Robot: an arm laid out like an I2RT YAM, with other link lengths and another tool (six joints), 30 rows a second.
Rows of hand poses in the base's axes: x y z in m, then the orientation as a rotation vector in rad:
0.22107, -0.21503, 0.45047, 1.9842, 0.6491, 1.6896
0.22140, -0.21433, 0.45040, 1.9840, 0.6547, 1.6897
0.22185, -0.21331, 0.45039, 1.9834, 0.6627, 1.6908
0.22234, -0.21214, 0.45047, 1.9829, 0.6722, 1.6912
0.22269, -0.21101, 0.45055, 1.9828, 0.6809, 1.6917
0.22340, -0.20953, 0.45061, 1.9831, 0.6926, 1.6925
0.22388, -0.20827, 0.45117, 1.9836, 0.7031, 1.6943
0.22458, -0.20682, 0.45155, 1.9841, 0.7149, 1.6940
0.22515, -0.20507, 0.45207, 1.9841, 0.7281, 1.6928
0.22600, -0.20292, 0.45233, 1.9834, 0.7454, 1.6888
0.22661, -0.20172, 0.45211, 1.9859, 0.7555, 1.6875
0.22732, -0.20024, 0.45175, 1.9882, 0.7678, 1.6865
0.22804, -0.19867, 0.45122, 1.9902, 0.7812, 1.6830
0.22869, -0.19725, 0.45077, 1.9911, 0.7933, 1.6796
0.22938, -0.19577, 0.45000, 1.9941, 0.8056, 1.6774
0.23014, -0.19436, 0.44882, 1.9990, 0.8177, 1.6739
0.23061, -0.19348, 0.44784, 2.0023, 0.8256, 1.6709
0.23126, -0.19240, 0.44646, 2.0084, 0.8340, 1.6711
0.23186, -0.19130, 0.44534, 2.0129, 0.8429, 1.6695
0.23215, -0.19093, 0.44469, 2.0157, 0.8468, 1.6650
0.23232, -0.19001, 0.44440, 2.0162, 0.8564, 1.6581
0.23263, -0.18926, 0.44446, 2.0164, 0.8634, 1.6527
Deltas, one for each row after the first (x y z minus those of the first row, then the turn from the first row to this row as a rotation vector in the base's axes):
0.00033, 0.00070, -0.00007, -0.0017, 0.0010, 0.0036
0.00078, 0.00172, -0.00008, -0.0038, 0.0020, 0.0093
0.00127, 0.00289, 0.00000, -0.0067, 0.0035, 0.0155
0.00162, 0.00402, 0.00008, -0.0089, 0.0051, 0.0214
0.00233, 0.00550, 0.00014, -0.0116, 0.0075, 0.0295
0.00281, 0.00676, 0.00070, -0.0133, 0.0094, 0.0374
0.00351, 0.00821, 0.00108, -0.0164, 0.0123, 0.0451
0.00408, 0.00996, 0.00160, -0.0207, 0.0156, 0.0532
0.00493, 0.01211, 0.00186, -0.0281, 0.0206, 0.0625
0.00554, 0.01331, 0.00164, -0.0300, 0.0248, 0.0691
0.00625, 0.01479, 0.00128, -0.0323, 0.0292, 0.0772
0.00697, 0.01636, 0.00075, -0.0365, 0.0347, 0.0849
0.00762, 0.01778, 0.00030, -0.0410, 0.0392, 0.0915
0.00831, 0.01926, -0.00047, -0.0435, 0.0445, 0.0992
0.00907, 0.02067, -0.00165, -0.0454, 0.0514, 0.1067
0.00954, 0.02155, -0.00263, -0.0469, 0.0563, 0.1112
0.01019, 0.02263, -0.00401, -0.0450, 0.0616, 0.1181
0.01079, 0.02373, -0.00513, -0.0452, 0.0667, 0.1243
0.01108, 0.02410, -0.00578, -0.0469, 0.0710, 0.1253
0.01125, 0.02502, -0.00607, -0.0527, 0.0762, 0.1287
0.01156, 0.02577, -0.00601, -0.0573, 0.0800, 0.1309

